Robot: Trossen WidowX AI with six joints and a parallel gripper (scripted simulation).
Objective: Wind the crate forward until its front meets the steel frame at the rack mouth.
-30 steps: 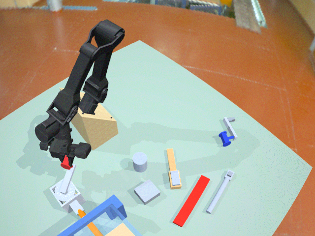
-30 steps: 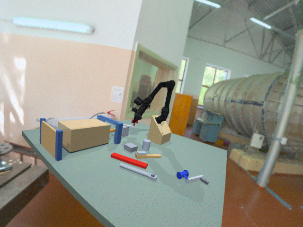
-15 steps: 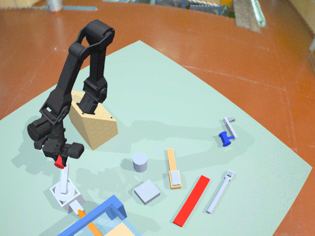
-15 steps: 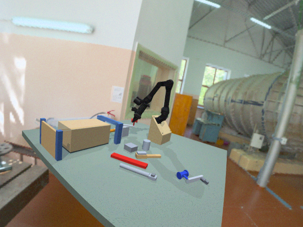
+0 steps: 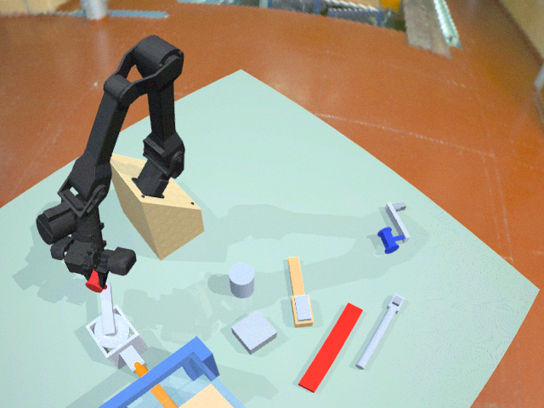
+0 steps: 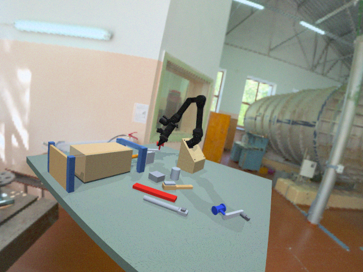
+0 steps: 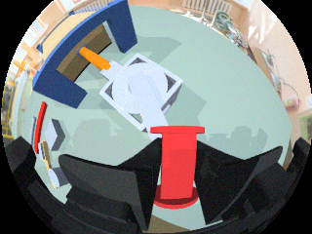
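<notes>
Now: gripper tip 24 cm short of the blue frame, 2 cm to the left of it and 3 cm above it. Round my gripper tip: pale grey winch 7 cm ahead, 4 cm to the right, 10 cm below; winch handle 2 cm ahead, 3 cm below; red knob 1 cm behind, 1 cm to the left.
</notes>
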